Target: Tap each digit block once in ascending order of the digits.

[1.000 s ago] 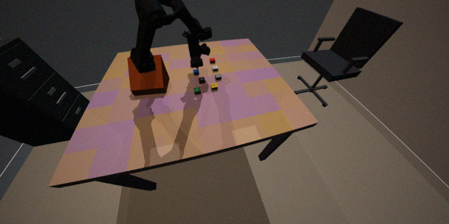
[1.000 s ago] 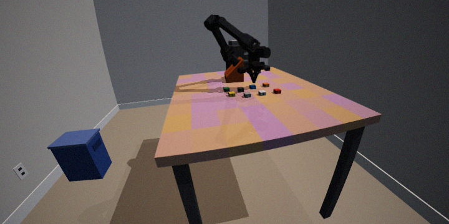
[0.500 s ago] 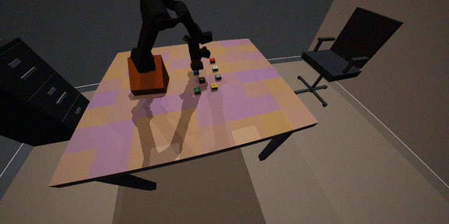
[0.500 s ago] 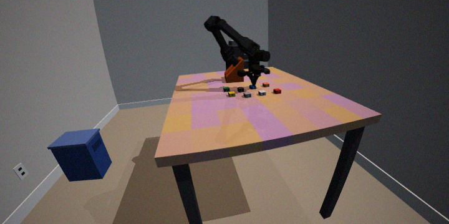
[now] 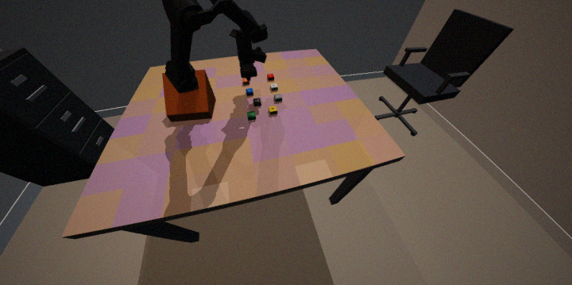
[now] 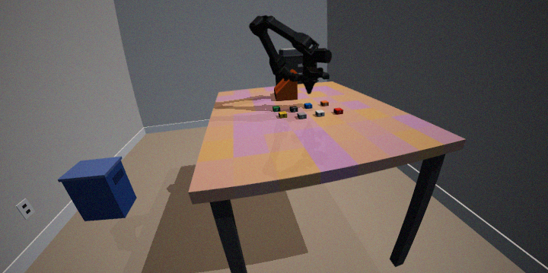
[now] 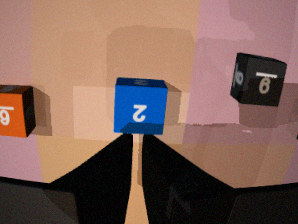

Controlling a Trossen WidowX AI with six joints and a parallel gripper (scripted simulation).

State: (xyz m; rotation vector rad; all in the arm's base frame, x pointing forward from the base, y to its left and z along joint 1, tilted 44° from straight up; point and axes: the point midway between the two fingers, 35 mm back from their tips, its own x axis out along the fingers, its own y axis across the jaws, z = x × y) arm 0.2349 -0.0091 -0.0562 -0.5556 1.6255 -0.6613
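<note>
Now: the green block 16 cm to the right of my gripper tip, 6 cm below it and 2 cm behind it. From my gripper tip the other things lie so: blue block (6 cm below, 1 cm behind); then dark block (9 cm to the right, 6 cm below, 2 cm ahead); then orange block (9 cm to the left, 6 cm below, 1 cm behind).
</note>
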